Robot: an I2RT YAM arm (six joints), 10 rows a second.
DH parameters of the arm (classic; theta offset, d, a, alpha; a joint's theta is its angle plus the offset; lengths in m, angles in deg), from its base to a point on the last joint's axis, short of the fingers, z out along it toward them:
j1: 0 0.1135 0.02 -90
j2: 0 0 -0.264 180
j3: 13.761 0 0.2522 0
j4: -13.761 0 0.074 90
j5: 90 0 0 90
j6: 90 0.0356 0 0
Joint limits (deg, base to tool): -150..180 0..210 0..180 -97..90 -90..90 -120..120
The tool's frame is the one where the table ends.
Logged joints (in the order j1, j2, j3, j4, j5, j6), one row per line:
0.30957 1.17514 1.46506 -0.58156 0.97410 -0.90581
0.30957 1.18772 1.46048 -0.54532 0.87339 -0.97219
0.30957 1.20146 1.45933 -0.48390 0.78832 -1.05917
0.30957 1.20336 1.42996 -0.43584 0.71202 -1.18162
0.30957 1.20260 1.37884 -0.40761 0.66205 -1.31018
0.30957 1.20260 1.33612 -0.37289 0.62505 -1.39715
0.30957 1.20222 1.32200 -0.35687 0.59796 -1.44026
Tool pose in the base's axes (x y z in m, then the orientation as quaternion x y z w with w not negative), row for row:
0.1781 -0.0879 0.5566 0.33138 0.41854 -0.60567 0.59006
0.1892 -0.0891 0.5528 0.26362 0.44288 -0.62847 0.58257
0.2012 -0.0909 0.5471 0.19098 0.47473 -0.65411 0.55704
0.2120 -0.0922 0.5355 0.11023 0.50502 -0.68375 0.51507
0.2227 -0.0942 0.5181 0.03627 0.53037 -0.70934 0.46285
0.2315 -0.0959 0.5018 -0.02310 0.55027 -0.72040 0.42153
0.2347 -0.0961 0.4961 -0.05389 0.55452 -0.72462 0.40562
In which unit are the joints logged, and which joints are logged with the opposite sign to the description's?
The joints are logged in radians. Opposite sign: j1, j4.
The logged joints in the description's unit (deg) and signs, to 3 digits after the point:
-17.737 67.331 83.942 33.321 55.812 -51.899
-17.737 68.051 83.679 31.245 50.042 -55.702
-17.737 68.839 83.613 27.725 45.167 -60.686
-17.737 68.947 81.931 24.972 40.796 -67.702
-17.737 68.904 79.002 23.354 37.933 -75.068
-17.737 68.904 76.554 21.365 35.813 -80.051
-17.737 68.882 75.745 20.447 34.261 -82.521

